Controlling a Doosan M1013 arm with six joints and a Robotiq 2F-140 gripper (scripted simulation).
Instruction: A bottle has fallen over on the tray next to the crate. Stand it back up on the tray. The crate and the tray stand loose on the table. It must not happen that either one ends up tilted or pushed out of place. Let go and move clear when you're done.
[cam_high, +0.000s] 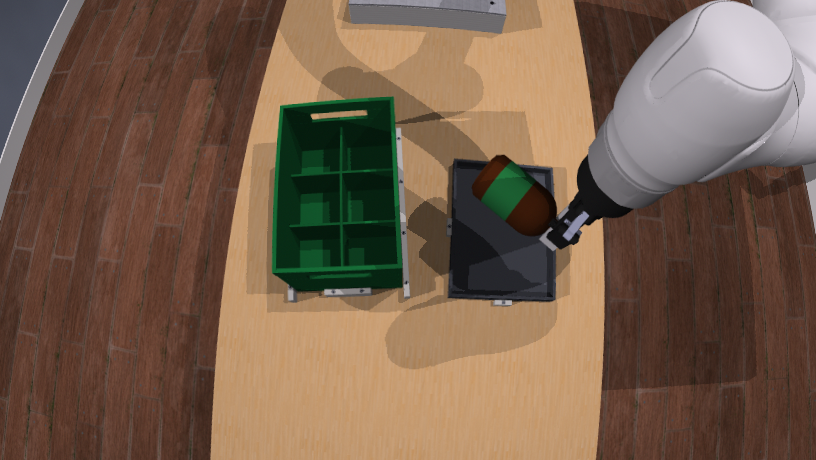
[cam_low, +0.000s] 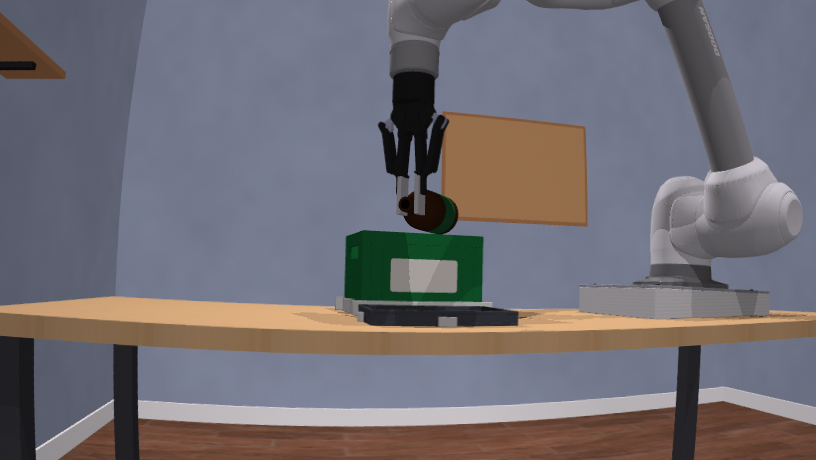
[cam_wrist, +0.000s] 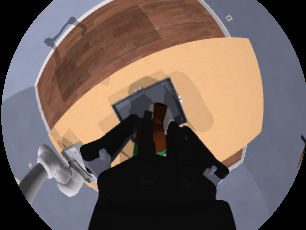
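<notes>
My gripper is now 4 cm past the brown bottle, 4 cm to the left of it and 2 cm above it. Round my hand: dark tray: 6 cm behind, 4 cm to the right, 21 cm below; green crate: 9 cm behind, 32 cm to the right, 14 cm below.
</notes>
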